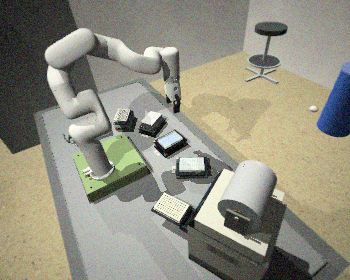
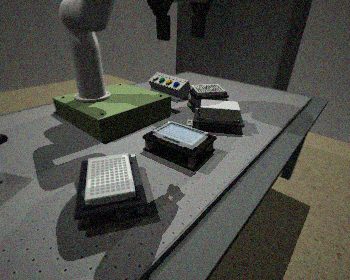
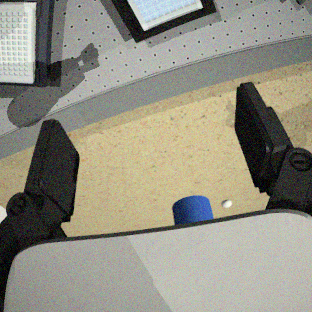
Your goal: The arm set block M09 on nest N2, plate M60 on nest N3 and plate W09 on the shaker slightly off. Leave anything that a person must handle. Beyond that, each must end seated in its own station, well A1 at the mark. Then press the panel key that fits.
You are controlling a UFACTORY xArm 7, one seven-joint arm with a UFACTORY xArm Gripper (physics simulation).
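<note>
My gripper (image 1: 172,106) (image 2: 181,31) (image 3: 149,120) is open and empty, high beyond the table's long edge. A pale blue plate (image 1: 171,140) (image 2: 180,134) (image 3: 165,9) lies in a black nest (image 1: 172,152) (image 2: 175,152). A white gridded plate (image 1: 192,164) (image 2: 110,177) (image 3: 17,42) lies on another black holder (image 2: 142,187). A white-topped piece (image 1: 153,118) (image 2: 219,110) looks sloped on its dark base (image 2: 220,125). A gridded block (image 1: 123,116) (image 2: 209,90) is at the far end. Labels, A1 marks and exact seating cannot be read.
A key panel (image 2: 169,84) with green, yellow and blue keys stands behind the green arm base (image 1: 112,165) (image 2: 112,112). A beige machine (image 1: 225,242) with a grey drum (image 1: 248,190) has a gridded plate (image 1: 171,207) beside it. A blue cylinder (image 1: 335,105) (image 3: 193,210) and a stool (image 1: 270,28) stand on the floor.
</note>
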